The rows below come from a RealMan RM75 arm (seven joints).
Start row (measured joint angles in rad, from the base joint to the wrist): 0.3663, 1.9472, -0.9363, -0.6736, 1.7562, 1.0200, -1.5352
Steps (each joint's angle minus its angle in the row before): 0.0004, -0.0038, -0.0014, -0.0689, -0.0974, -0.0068, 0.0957; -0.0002, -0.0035, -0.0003, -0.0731, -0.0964, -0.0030, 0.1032; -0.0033, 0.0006, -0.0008, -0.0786, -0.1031, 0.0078, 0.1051; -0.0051, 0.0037, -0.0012, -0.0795, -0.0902, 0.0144, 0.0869; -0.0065, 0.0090, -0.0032, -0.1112, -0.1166, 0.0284, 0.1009; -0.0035, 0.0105, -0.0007, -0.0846, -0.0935, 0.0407, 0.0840; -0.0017, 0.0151, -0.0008, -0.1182, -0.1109, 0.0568, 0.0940; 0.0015, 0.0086, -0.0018, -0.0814, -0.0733, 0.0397, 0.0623; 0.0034, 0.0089, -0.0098, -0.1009, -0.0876, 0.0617, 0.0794; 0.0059, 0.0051, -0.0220, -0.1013, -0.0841, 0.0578, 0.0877; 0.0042, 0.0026, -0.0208, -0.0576, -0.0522, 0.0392, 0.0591; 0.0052, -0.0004, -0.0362, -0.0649, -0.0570, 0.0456, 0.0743; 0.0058, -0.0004, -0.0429, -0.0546, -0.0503, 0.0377, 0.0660; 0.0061, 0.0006, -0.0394, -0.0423, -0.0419, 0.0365, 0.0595; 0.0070, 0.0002, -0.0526, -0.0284, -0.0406, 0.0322, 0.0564; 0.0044, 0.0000, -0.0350, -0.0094, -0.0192, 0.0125, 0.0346; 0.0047, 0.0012, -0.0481, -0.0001, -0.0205, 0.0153, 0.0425
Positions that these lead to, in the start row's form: 0.3667, 1.9434, -0.9377, -0.7425, 1.6588, 1.0132, -1.4395; 0.3665, 1.9399, -0.9380, -0.8156, 1.5624, 1.0102, -1.3363; 0.3632, 1.9405, -0.9388, -0.8942, 1.4593, 1.0180, -1.2312; 0.3581, 1.9442, -0.9400, -0.9737, 1.3691, 1.0324, -1.1443; 0.3516, 1.9532, -0.9432, -1.0849, 1.2525, 1.0608, -1.0434; 0.3481, 1.9637, -0.9439, -1.1695, 1.1590, 1.1015, -0.9594; 0.3464, 1.9788, -0.9447, -1.2877, 1.0481, 1.1583, -0.8654; 0.3479, 1.9874, -0.9465, -1.3691, 0.9748, 1.1980, -0.8031; 0.3513, 1.9963, -0.9563, -1.4700, 0.8872, 1.2597, -0.7237; 0.3572, 2.0014, -0.9783, -1.5713, 0.8031, 1.3175, -0.6360; 0.3614, 2.0040, -0.9991, -1.6289, 0.7509, 1.3567, -0.5769; 0.3666, 2.0036, -1.0353, -1.6938, 0.6939, 1.4023, -0.5026; 0.3724, 2.0032, -1.0782, -1.7484, 0.6436, 1.4400, -0.4366; 0.3785, 2.0038, -1.1176, -1.7907, 0.6017, 1.4765, -0.3771; 0.3855, 2.0040, -1.1702, -1.8191, 0.5611, 1.5087, -0.3207; 0.3899, 2.0040, -1.2052, -1.8285, 0.5419, 1.5212, -0.2861; 0.3946, 2.0052, -1.2533, -1.8286, 0.5214, 1.5365, -0.2436
